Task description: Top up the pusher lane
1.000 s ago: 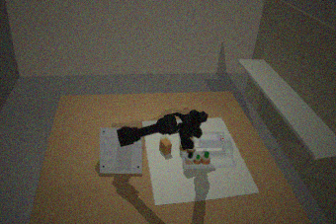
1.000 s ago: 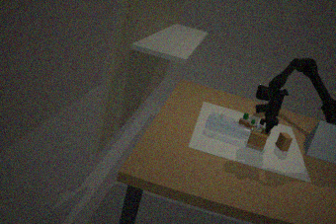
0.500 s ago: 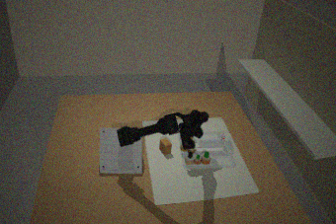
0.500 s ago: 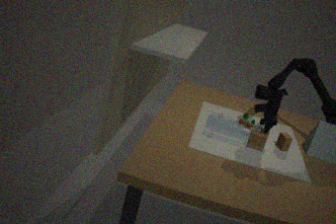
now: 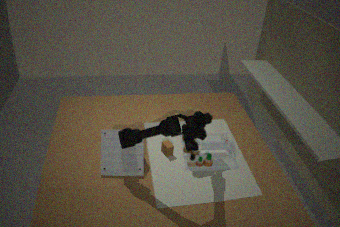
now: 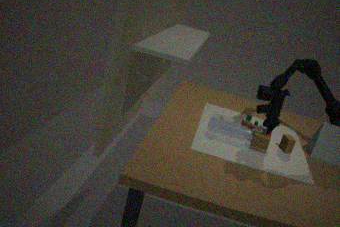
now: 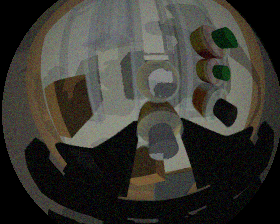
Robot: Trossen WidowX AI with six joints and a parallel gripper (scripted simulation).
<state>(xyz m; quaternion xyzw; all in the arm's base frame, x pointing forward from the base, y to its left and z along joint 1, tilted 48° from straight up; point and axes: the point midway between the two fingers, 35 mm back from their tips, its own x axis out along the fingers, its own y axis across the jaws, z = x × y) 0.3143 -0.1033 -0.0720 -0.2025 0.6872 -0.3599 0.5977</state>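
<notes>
The lane lies 160 mm ahead of my gripper tip and 30 mm below it.
</notes>
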